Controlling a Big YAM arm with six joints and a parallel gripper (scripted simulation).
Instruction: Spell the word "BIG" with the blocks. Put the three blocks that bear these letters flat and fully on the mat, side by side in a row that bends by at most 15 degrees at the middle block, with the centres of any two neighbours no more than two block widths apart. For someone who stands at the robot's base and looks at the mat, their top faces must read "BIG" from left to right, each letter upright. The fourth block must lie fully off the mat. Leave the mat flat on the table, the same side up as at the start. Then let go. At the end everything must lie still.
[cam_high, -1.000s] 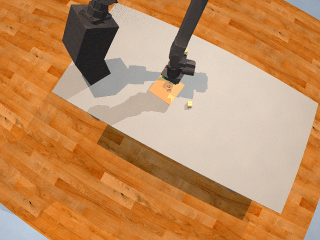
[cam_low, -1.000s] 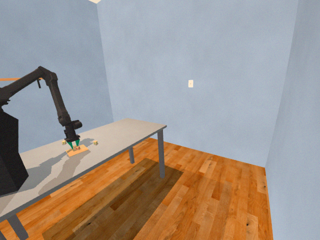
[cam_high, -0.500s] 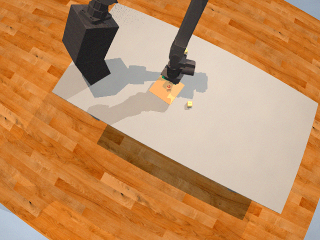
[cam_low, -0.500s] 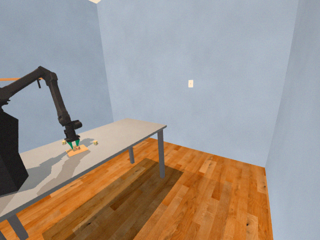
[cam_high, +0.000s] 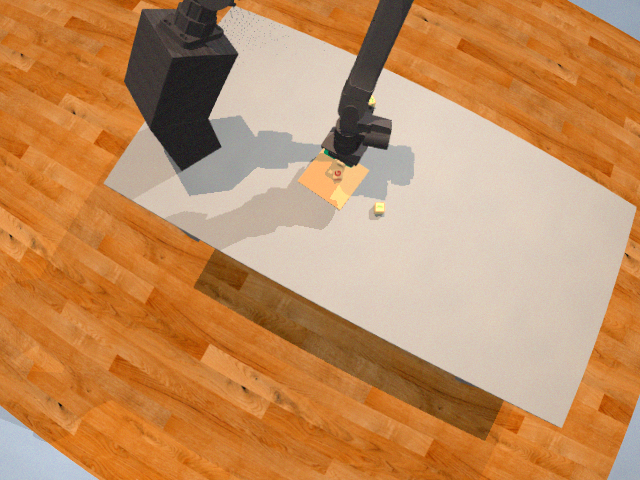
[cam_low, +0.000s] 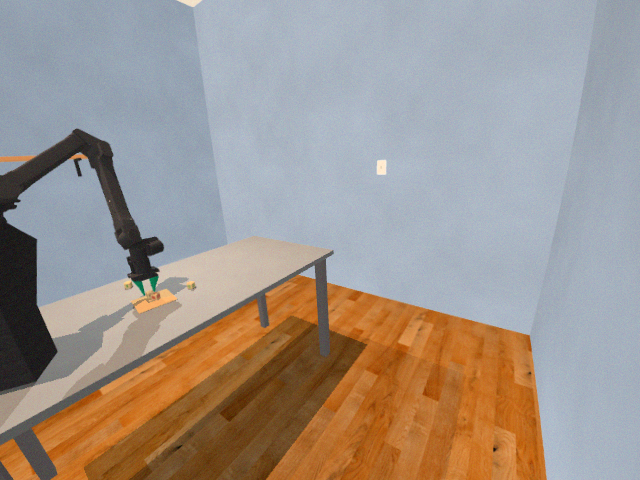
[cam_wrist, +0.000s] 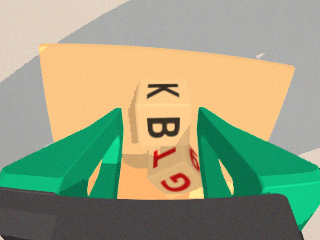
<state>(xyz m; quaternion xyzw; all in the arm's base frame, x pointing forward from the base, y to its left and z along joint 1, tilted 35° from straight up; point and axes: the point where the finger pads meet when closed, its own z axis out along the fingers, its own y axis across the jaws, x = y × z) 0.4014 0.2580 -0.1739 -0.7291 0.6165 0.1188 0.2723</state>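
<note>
The mat is 4 cm to the right of my hand, 3 cm below it and 1 cm ahead of it. From my hand the other things lie so: block 20 cm to the left, 7 cm behind, 2 cm below.
</note>
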